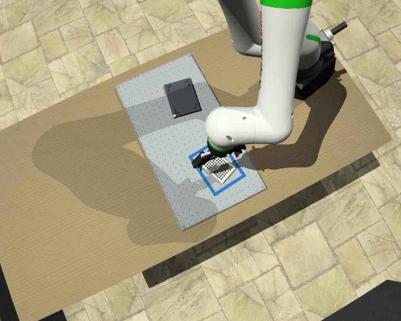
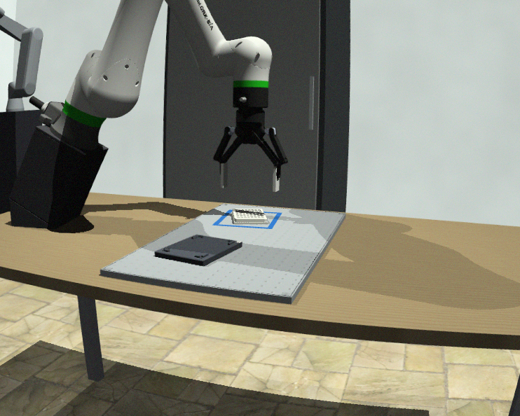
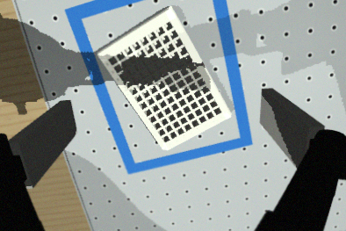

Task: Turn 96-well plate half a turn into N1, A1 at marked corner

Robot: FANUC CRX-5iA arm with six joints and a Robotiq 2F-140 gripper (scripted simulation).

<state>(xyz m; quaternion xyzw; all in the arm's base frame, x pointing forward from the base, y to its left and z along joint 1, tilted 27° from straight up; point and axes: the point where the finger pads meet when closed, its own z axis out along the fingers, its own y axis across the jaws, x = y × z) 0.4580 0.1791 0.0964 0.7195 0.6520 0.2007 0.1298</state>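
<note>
Now: hand 8 cm above the white 96-well plate. The rest, counted from my hand: dark plate nest N1: 34 cm to the right, 8 cm below; then A1 label: 27 cm to the right, 8 cm below, 7 cm ahead.
</note>
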